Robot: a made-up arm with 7 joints.
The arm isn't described. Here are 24 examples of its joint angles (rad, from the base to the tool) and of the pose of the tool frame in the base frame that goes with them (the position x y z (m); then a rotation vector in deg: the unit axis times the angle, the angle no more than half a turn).
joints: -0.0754 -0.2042 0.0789 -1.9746 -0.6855 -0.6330 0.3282
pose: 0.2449 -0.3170 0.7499 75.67 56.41 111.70
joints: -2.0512 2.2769 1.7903 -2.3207 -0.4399 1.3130 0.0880
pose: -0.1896 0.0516 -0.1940 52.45 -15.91 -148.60
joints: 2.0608 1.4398 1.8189 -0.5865 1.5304 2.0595 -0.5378
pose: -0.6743 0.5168 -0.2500 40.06 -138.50 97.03
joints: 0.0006 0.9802 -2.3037 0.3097 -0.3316 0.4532 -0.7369
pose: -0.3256 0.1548 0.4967 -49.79 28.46 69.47
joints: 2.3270 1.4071 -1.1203 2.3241 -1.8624 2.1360 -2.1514
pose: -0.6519 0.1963 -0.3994 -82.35 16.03 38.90
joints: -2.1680 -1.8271 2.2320 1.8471 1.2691 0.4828 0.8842
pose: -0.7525 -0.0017 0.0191 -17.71 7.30 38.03
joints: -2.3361 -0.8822 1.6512 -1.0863 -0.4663 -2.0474 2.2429
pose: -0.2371 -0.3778 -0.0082 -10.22 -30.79 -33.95
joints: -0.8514 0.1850 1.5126 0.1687 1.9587 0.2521 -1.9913
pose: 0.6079 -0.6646 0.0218 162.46 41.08 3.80
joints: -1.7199 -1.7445 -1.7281 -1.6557 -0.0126 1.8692 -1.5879
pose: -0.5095 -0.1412 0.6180 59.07 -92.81 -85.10
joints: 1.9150 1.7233 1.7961 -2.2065 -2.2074 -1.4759 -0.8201
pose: -0.6291 0.0185 0.7080 97.35 -15.65 48.18
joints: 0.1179 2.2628 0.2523 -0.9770 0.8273 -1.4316 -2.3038
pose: 0.5967 0.3884 -0.3050 -87.52 -77.74 -91.27
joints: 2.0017 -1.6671 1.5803 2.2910 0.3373 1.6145 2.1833
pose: 0.2363 -0.4787 0.6390 104.65 84.28 97.66
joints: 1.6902 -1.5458 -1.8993 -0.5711 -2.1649 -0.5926 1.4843
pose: 0.5197 -0.2408 0.4232 -6.04 -97.06 -110.99
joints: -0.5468 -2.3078 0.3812 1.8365 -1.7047 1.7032 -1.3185
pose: -0.3701 0.1975 -0.6538 42.13 -126.79 50.36
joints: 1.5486 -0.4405 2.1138 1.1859 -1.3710 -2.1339 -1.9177
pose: -0.0244 -0.2253 -0.0512 -82.99 62.58 -71.78
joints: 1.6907 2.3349 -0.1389 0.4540 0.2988 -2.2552 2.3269
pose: 0.0789 0.4206 -0.0200 -125.35 -22.96 71.44
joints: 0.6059 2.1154 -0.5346 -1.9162 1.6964 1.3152 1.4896
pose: 0.1702 0.4882 0.1937 64.19 -8.27 -35.48
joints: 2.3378 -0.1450 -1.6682 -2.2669 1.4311 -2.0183 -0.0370
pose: -0.6273 -0.9449 -0.2530 -155.33 68.92 39.07
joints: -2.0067 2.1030 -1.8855 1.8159 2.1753 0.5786 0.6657
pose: 0.4597 0.5483 -0.1097 69.66 67.81 -55.10
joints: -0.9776 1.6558 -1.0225 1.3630 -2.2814 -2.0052 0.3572
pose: 0.2720 -0.1853 0.3160 141.42 -11.26 -38.98
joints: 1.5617 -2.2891 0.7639 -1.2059 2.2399 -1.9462 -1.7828
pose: 0.1779 -0.5397 0.6247 97.98 12.08 27.95
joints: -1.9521 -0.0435 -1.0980 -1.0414 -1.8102 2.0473 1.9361
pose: 0.1960 -0.5075 -0.1446 -104.84 61.00 -95.25
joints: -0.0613 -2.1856 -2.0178 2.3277 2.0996 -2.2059 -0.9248
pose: 0.5596 -0.3702 -0.5225 111.53 80.15 -41.45
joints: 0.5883 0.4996 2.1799 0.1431 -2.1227 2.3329 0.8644
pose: 0.3978 -0.3267 0.7978 2.64 -34.61 -89.33
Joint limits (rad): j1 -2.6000..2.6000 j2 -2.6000..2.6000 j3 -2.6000..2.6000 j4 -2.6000..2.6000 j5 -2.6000..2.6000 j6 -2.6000..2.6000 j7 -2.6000..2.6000
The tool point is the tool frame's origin. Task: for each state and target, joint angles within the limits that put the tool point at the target. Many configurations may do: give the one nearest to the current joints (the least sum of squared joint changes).
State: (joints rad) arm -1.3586 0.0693 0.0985 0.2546 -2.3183 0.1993 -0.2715
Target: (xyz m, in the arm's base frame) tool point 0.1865 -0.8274 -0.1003
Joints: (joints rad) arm -1.3492 -0.5516 0.0094 0.4223 -2.1673 0.0077 -0.4467
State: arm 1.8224 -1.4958 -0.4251 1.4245 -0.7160 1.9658 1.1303
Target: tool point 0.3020 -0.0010 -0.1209
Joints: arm 1.6685 -1.6664 -0.6268 1.3377 -0.5341 2.2338 0.9329
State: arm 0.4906 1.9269 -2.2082 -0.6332 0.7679 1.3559 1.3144
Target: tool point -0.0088 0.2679 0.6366
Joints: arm 0.5601 1.5804 -2.1808 -0.4894 0.7016 1.2458 1.3206
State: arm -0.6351 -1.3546 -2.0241 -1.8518 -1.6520 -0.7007 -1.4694
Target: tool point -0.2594 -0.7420 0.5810
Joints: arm -1.6403 -0.9852 -1.8790 -2.0576 -1.3930 -0.7316 -1.2424
